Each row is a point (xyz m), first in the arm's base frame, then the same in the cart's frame.
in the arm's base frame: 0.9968 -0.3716 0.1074
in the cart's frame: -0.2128 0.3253 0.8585
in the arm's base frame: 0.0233 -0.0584 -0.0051
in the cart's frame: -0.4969 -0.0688 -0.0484
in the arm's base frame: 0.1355 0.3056 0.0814
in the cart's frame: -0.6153 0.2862 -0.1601
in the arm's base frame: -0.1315 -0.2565 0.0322
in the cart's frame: -0.5411 -0.3174 -0.0197
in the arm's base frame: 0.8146 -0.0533 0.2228
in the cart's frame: -0.4457 0.4577 0.5827
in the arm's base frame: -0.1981 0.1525 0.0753
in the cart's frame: -0.6882 -0.0456 -0.2991
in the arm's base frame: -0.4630 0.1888 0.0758
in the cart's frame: -0.7839 -0.1884 -0.5039
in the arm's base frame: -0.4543 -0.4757 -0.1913
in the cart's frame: -0.3966 -0.7055 -0.1948
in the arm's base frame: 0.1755 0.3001 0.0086
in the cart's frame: -0.5339 0.3035 -0.1573
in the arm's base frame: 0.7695 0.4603 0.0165
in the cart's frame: -0.3780 0.8085 0.1576
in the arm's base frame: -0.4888 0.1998 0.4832
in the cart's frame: -1.1697 -0.1728 -0.3708
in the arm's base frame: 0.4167 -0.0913 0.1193
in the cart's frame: -0.4743 0.1665 0.2913
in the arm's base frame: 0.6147 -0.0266 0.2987
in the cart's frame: -0.5873 0.3538 0.4578
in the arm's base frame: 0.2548 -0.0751 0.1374
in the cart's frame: -0.5479 0.0758 0.1767
